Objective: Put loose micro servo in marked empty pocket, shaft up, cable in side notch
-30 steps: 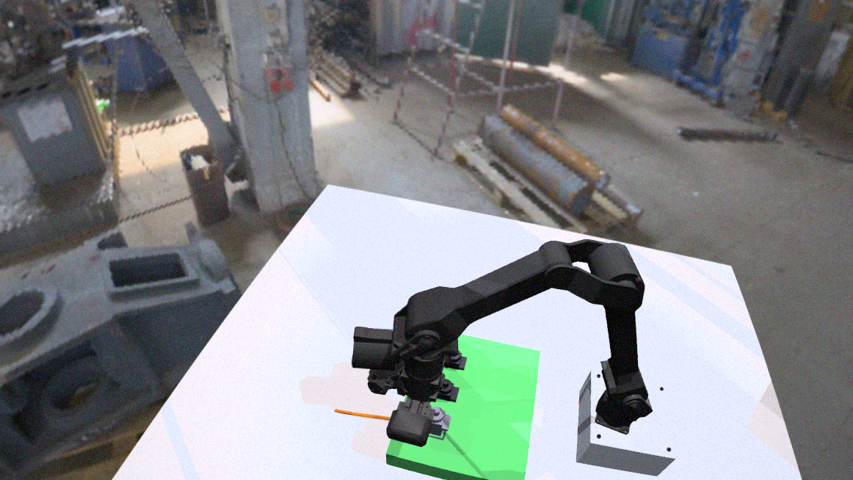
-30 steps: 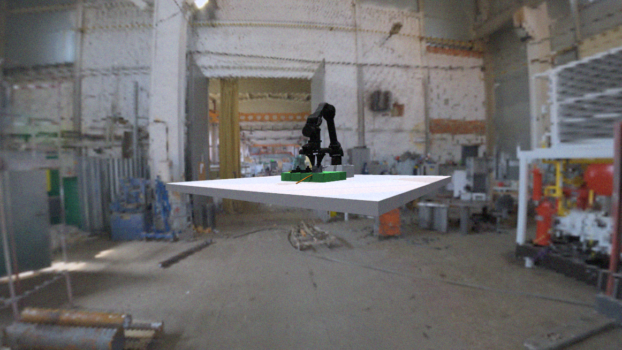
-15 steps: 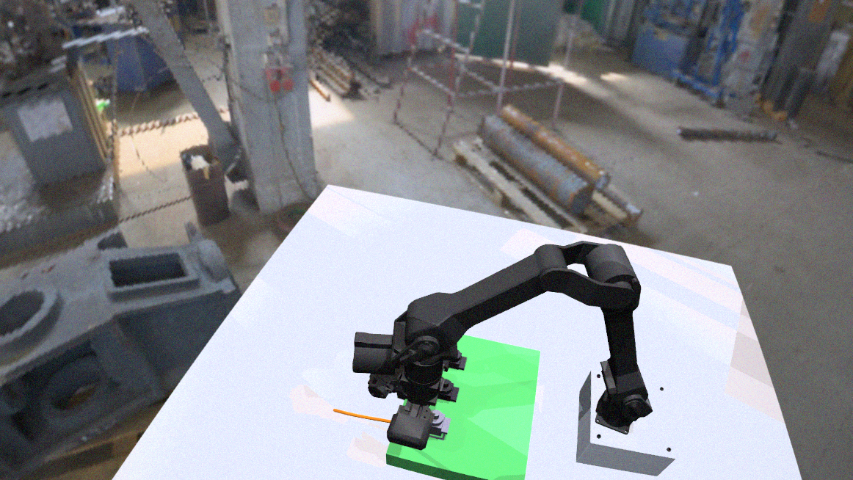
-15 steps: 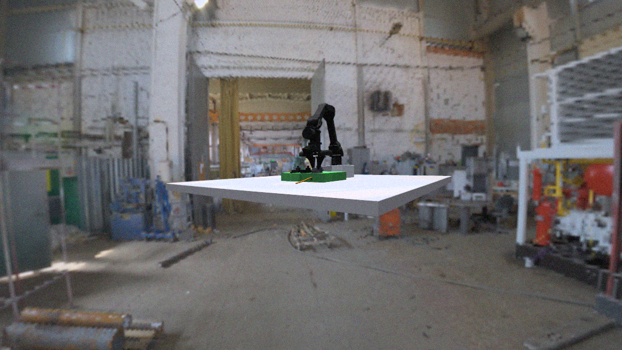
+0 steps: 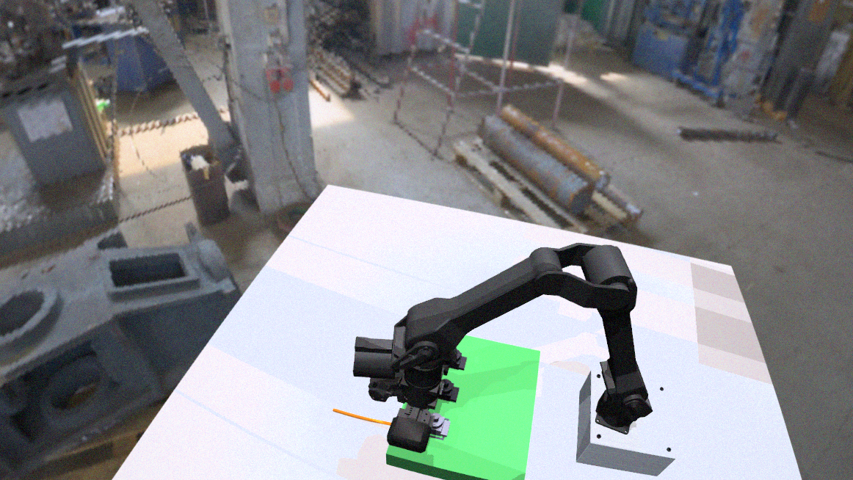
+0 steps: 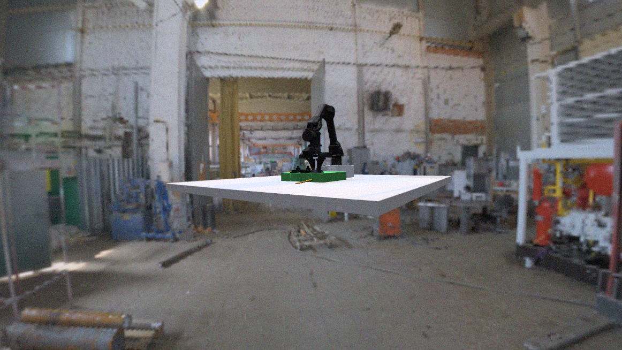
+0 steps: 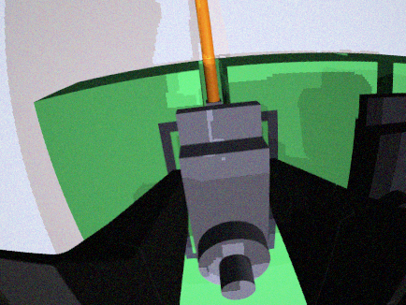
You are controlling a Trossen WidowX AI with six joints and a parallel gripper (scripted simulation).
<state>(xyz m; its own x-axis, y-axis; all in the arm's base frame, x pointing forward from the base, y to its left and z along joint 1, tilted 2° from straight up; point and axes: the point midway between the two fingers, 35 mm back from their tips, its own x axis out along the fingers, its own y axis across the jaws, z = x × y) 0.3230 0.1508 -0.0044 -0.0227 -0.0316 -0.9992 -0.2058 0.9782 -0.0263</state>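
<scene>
My gripper tip is 100 mm to the left of the green deck, 100 mm past it and 30 mm above it.
</scene>
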